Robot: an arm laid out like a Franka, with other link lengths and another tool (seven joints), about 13 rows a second.
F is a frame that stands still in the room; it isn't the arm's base.
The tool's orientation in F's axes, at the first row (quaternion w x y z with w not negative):
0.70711 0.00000 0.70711 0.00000
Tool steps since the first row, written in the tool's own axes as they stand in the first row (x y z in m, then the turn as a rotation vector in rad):
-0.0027 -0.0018 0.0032 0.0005 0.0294 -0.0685
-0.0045 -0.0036 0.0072 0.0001 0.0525 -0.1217
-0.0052 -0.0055 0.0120 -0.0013 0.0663 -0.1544
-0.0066 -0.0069 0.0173 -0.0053 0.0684 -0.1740
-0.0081 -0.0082 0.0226 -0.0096 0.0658 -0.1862
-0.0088 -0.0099 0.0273 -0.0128 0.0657 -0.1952
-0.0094 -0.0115 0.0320 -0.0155 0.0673 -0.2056
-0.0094 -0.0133 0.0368 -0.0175 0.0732 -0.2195
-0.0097 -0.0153 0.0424 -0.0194 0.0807 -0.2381
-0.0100 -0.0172 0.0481 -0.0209 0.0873 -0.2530
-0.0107 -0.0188 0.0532 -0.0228 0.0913 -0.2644
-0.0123 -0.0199 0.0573 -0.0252 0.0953 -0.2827
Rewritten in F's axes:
0.0032 -0.0018 0.0027 -0.0685 0.0294 -0.0005
0.0072 -0.0036 0.0045 -0.1217 0.0525 -0.0001
0.0120 -0.0055 0.0052 -0.1544 0.0663 0.0013
0.0173 -0.0069 0.0066 -0.1740 0.0684 0.0053
0.0226 -0.0082 0.0081 -0.1862 0.0658 0.0096
0.0273 -0.0099 0.0088 -0.1952 0.0657 0.0128
0.0320 -0.0115 0.0094 -0.2056 0.0673 0.0155
0.0368 -0.0133 0.0094 -0.2195 0.0732 0.0175
0.0424 -0.0153 0.0097 -0.2381 0.0807 0.0194
0.0481 -0.0172 0.0100 -0.2530 0.0873 0.0209
0.0532 -0.0188 0.0107 -0.2644 0.0913 0.0228
0.0573 -0.0199 0.0123 -0.2827 0.0953 0.0252

